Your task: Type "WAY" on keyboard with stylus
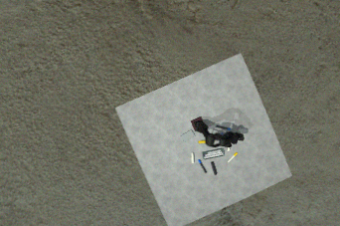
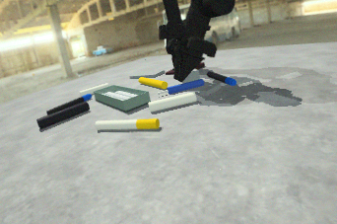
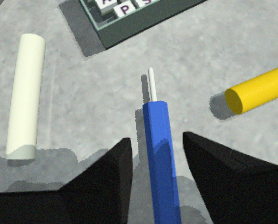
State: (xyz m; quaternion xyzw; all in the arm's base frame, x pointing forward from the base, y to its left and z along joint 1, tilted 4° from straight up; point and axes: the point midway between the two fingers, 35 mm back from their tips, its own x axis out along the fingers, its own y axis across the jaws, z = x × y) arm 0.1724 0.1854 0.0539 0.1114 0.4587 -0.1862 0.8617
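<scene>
Now: gripper tip 1 cm short of the blue stylus, 1 cm to the left of it and 2 cm above it. From my gripper tip the other things lie so: grey block 8 cm behind, 4 cm to the right, 1 cm below; then stylus tip 4 cm ahead, 2 cm to the right, 2 cm below; then yellow cylinder 2 cm behind, 14 cm to the right, 2 cm below.
</scene>
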